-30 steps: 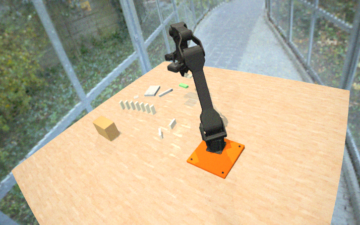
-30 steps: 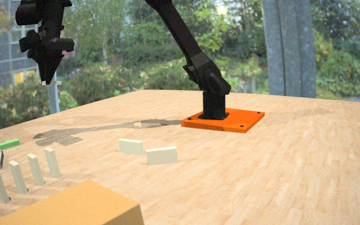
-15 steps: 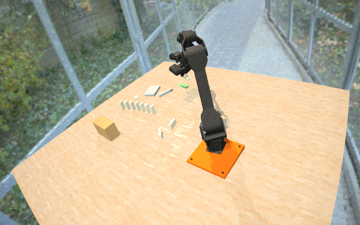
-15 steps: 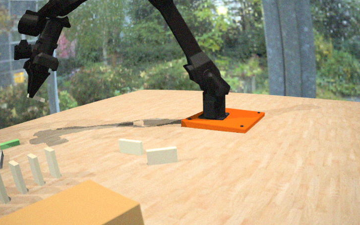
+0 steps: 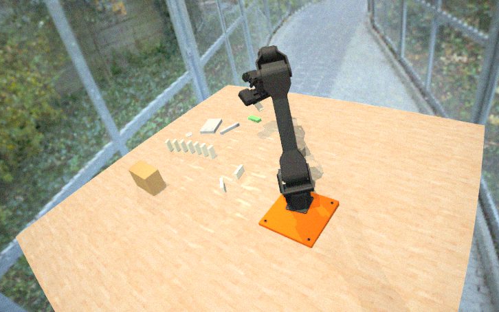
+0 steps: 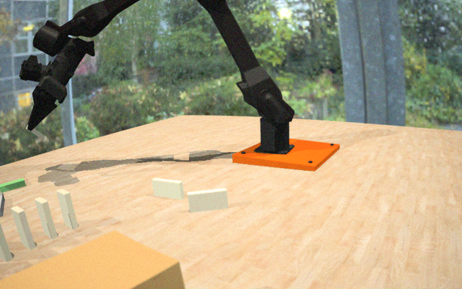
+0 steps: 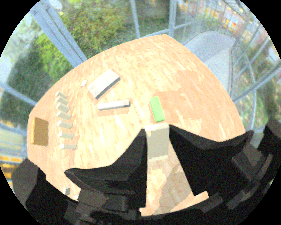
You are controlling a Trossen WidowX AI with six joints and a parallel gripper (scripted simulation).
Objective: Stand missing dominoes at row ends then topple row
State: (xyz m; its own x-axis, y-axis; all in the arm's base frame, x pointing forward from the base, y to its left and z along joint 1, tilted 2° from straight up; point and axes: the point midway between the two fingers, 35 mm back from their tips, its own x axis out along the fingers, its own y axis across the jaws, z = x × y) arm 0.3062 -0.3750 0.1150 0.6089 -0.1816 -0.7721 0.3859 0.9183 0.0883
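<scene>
My gripper tip is 110 mm above the green block, 50 mm short of it and 40 mm to the left of it. Also, from my gripper tip: grey bar: 120 mm ahead, 110 mm below, 50 mm to the left; tan box: 460 mm to the left, 220 mm ahead, 70 mm below; flat pale plate: 230 mm ahead, 110 mm below, 50 mm to the left.
</scene>
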